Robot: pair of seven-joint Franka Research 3 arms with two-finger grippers.
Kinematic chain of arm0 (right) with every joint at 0, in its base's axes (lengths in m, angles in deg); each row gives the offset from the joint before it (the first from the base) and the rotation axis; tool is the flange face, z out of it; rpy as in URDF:
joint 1: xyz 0 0 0.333 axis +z
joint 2: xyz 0 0 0 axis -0.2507 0.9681 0
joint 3: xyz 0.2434 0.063 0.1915 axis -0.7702 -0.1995 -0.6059
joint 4: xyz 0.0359 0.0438 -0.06 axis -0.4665 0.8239 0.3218
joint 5: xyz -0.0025 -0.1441 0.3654 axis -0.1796 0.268 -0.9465
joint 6: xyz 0 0 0 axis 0.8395 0.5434 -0.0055
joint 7: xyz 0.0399 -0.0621 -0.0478 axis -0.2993 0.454 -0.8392
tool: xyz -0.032 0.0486 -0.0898 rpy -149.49 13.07 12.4
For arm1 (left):
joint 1: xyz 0 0 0.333 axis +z
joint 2: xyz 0 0 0 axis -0.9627 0.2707 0
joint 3: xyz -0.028 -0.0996 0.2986 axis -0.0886 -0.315 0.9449
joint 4: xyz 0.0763 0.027 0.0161 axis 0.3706 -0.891 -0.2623
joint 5: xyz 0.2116 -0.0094 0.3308 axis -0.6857 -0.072 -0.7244
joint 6: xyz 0 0 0 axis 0.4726 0.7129 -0.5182
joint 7: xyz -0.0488 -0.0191 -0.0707 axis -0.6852 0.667 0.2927
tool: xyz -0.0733 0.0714 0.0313 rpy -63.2 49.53 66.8
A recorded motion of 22 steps. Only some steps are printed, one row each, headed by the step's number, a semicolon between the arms.
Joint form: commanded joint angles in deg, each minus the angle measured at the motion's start. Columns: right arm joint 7, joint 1, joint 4, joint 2, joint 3, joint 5, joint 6; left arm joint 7, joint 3, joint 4, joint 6, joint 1, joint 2, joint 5.
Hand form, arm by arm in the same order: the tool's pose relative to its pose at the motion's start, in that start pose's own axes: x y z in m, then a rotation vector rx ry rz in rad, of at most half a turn. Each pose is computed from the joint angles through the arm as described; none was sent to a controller.
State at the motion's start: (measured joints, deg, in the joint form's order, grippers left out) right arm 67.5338 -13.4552 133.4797 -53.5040 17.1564 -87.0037 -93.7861; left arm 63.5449 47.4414 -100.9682 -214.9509 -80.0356 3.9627 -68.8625
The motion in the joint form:
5: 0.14 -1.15 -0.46 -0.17 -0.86 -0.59 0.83; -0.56 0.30 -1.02 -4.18 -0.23 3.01 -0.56
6: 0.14 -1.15 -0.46 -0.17 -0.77 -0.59 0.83; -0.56 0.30 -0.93 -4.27 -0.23 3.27 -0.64
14: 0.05 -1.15 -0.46 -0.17 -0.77 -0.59 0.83; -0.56 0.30 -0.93 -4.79 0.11 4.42 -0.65
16: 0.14 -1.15 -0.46 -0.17 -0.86 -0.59 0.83; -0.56 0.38 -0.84 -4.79 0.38 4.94 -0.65
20: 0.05 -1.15 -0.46 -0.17 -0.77 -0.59 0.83; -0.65 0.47 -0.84 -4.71 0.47 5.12 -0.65
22: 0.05 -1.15 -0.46 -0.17 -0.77 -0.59 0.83; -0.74 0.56 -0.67 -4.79 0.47 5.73 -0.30
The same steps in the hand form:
5: -0.0029 0.0013 -0.0038 0.0098 -0.0038 0.0055; 0.0009 -0.0005 0.0215 0.0016 0.0030 -0.0036
6: -0.0029 0.0021 -0.0038 0.0099 -0.0038 0.0071; 0.0015 -0.0004 0.0225 0.0022 0.0017 -0.0025
14: -0.0029 0.0021 -0.0038 0.0099 -0.0038 0.0055; 0.0021 -0.0026 0.0297 0.0020 -0.0093 -0.0082
16: -0.0029 0.0013 -0.0038 0.0098 -0.0038 0.0055; 0.0027 -0.0049 0.0327 0.0017 -0.0169 -0.0142
20: -0.0029 0.0021 -0.0038 0.0099 -0.0038 0.0055; 0.0026 -0.0061 0.0340 0.0017 -0.0214 -0.0188
22: -0.0029 0.0021 -0.0038 0.0099 -0.0038 0.0055; 0.0034 -0.0066 0.0370 -0.0024 -0.0282 -0.0267

